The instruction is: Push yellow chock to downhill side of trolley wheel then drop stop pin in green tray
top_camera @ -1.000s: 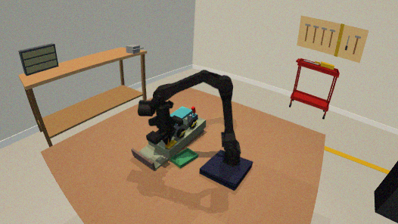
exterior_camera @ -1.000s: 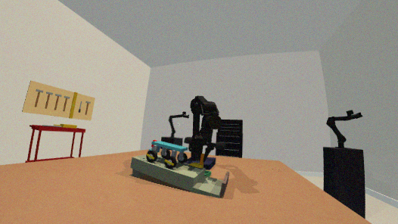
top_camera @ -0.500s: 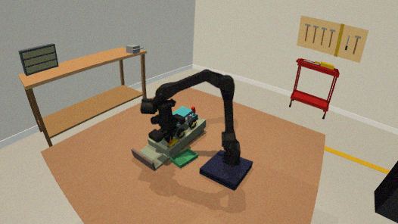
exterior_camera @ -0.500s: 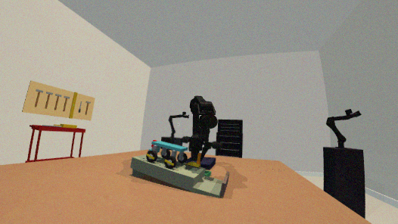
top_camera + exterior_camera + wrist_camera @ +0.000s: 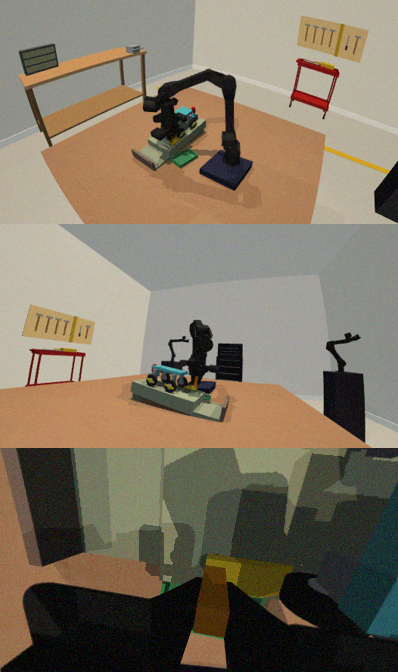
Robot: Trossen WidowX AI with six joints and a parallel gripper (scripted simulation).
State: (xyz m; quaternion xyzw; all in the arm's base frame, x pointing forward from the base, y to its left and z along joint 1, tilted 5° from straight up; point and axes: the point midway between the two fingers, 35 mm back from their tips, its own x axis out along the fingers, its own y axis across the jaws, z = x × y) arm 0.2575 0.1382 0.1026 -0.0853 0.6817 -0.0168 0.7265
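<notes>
My gripper tip is now 20 mm to the left of the yellow chock and 10 mm above it. Also, from my gripper tip: ramp: 70 mm ahead, 110 mm to the right, 40 mm below; trolley: 70 mm ahead, 110 mm to the right, 20 mm above; green tray: 70 mm behind, 20 mm to the right, 100 mm below.
</notes>
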